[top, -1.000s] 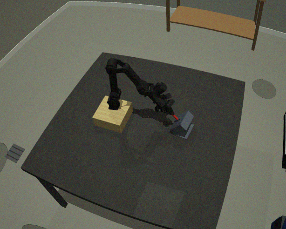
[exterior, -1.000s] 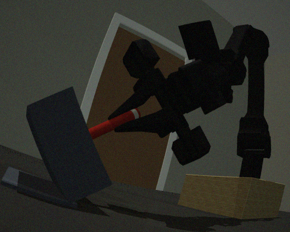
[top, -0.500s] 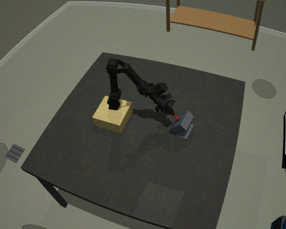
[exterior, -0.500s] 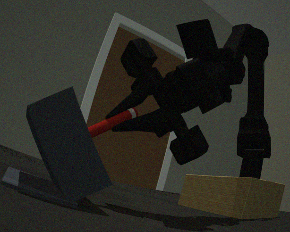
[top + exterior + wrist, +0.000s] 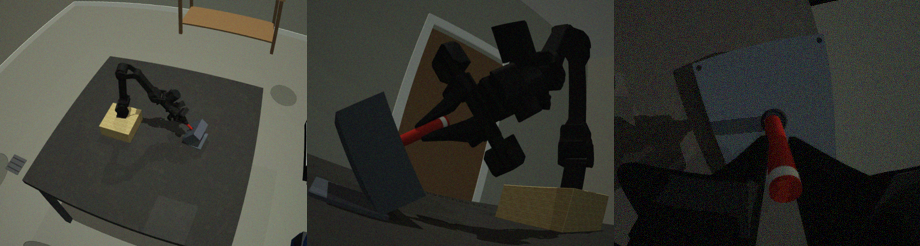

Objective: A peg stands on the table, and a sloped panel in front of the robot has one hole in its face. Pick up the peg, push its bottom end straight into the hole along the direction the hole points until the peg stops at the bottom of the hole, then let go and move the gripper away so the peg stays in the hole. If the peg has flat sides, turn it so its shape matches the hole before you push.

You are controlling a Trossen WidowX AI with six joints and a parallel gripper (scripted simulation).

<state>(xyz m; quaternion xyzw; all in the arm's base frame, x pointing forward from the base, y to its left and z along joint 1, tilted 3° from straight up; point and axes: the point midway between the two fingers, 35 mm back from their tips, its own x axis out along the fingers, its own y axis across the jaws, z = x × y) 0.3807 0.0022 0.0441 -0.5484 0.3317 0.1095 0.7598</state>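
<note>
Now: gripper tip 5 cm short of the sloped panel, 4 cm above it and 1 cm to the left of it. Round my gripper tip: red peg (1 cm behind, 1 cm above); then flat grey foot (10 cm below, 7 cm ahead, 2 cm to the right).
</note>
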